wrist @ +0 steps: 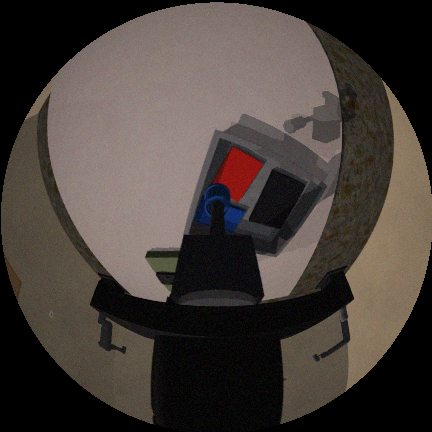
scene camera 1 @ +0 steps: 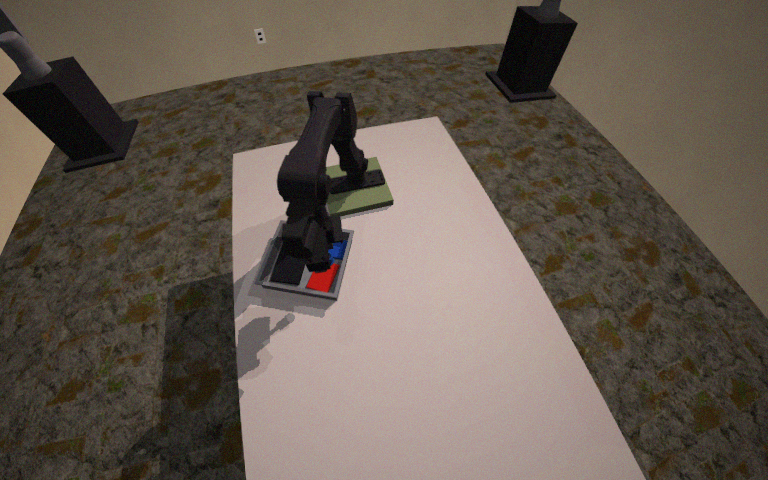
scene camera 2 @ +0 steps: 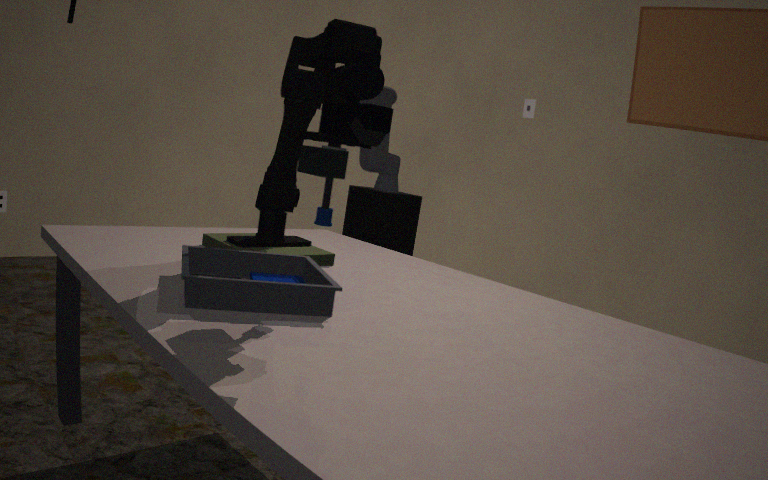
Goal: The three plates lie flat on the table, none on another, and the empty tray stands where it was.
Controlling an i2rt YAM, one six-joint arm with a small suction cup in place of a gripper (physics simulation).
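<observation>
The grey tray stands on the table and holds the three plates. The red plate and the black plate lie side by side in it. The blue plate lies in the tray at the end of the red one, partly hidden by the arm in scene camera 1 and by the cup in the wrist view. My suction cup is open and bare; it hangs clear above the tray's blue-plate side. The arm hides it in scene camera 1.
The arm's base stands on a green board close behind the tray. The table's long edge runs near the tray on the black plate's side. Dark pedestals stand on the floor beyond the table.
</observation>
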